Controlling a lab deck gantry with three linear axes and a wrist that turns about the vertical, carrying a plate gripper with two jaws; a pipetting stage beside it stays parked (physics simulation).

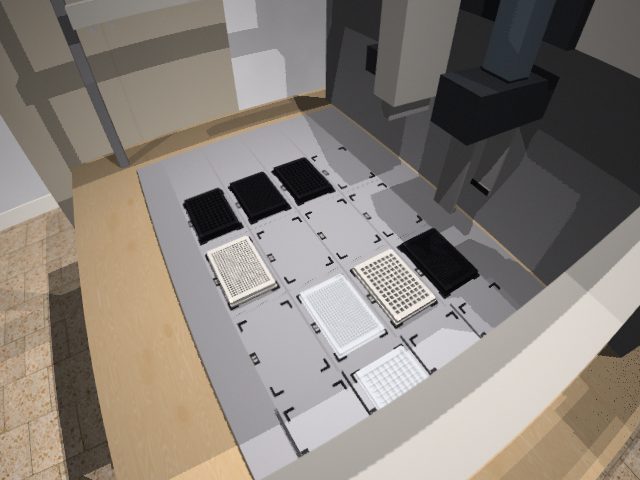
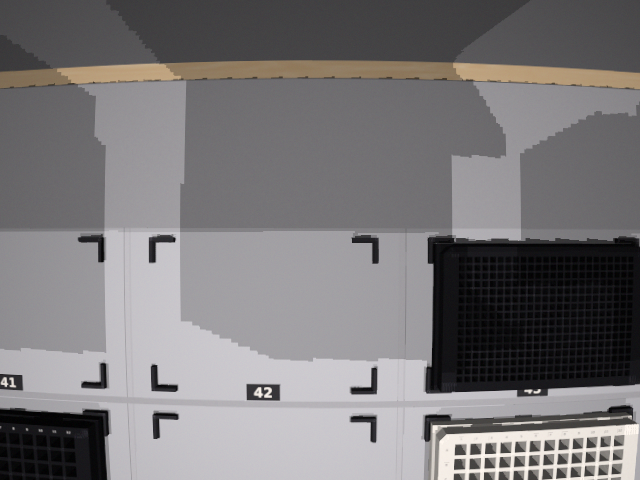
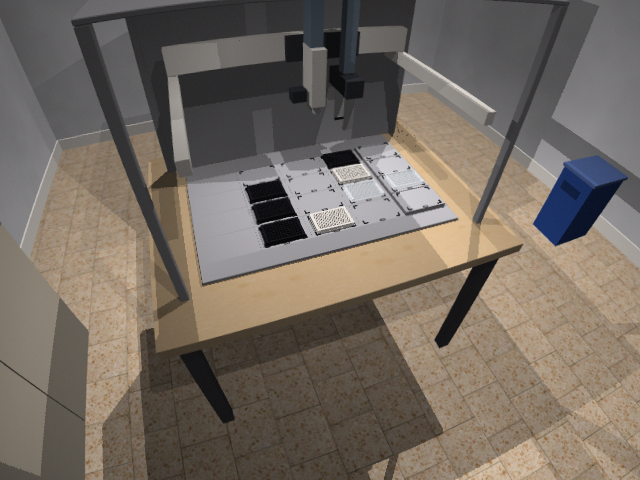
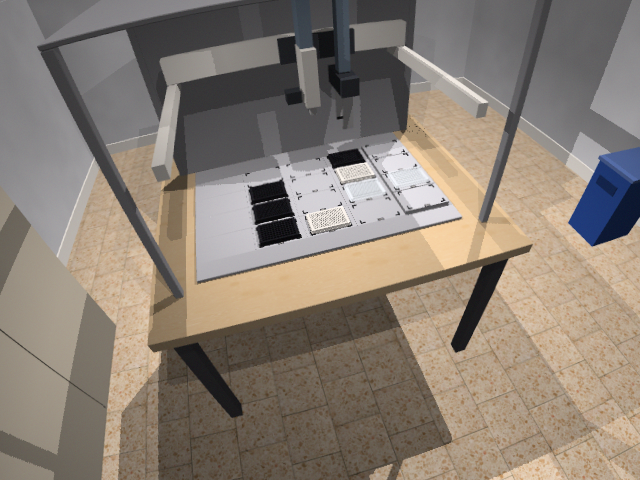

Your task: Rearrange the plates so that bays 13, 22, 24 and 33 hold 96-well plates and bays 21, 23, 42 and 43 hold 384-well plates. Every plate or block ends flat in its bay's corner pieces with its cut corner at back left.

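Frame: origin at the robot's base, x ahead, y left, z up, level; metres.
Seen in the pictures: gripper, fingertip midpoint: [image 1: 462,197] [image 3: 342,124] [image 4: 344,123]; robot's base, link origin: [image 1: 184,205] [image 3: 266,247] [image 4: 260,246].
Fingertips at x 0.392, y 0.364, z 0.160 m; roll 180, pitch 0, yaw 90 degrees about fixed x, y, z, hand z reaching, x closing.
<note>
Offsets run from my fingertips to a thing's middle. "pt": to the spot under its first point.
My gripper [image 1: 466,198] [image 3: 342,122] [image 4: 343,121] is open and empty, high over the back of the deck. A black 384-well plate {dx +0.000, dy +0.000, dz -0.153 m} [image 1: 439,260] [image 2: 542,315] sits in bay 43. A cream 96-well plate {dx +0.000, dy -0.107, dz -0.153 m} [image 1: 393,285] [image 2: 537,459] is in bay 33, a clear 384-well plate {dx +0.000, dy -0.214, dz -0.153 m} [image 1: 342,314] [image 3: 363,190] in bay 23, a clear 96-well plate {dx +0.164, dy -0.214, dz -0.138 m} [image 1: 390,374] [image 4: 408,178] in bay 24. A cream 384-well plate {dx -0.164, dy -0.321, dz -0.153 m} [image 1: 241,271] is in bay 12. Black plates stand in bay 11 {pt dx -0.318, dy -0.326, dz -0.146 m} [image 1: 209,214], bay 21 {pt dx -0.317, dy -0.217, dz -0.147 m} [image 1: 258,196] and bay 31 {pt dx -0.319, dy -0.111, dz -0.147 m} [image 1: 302,179] [image 2: 41,449]. Bays 13, 22 and 42 hold no plate.
The parked pipetting stage [image 1: 416,51] [image 3: 314,77] [image 4: 308,77] hangs left of the gripper. Raised corner pieces mark the bays. Frame posts [image 3: 126,155] [image 4: 509,134] stand at the table's sides. A blue bin [image 3: 578,198] stands on the floor at the right.
</note>
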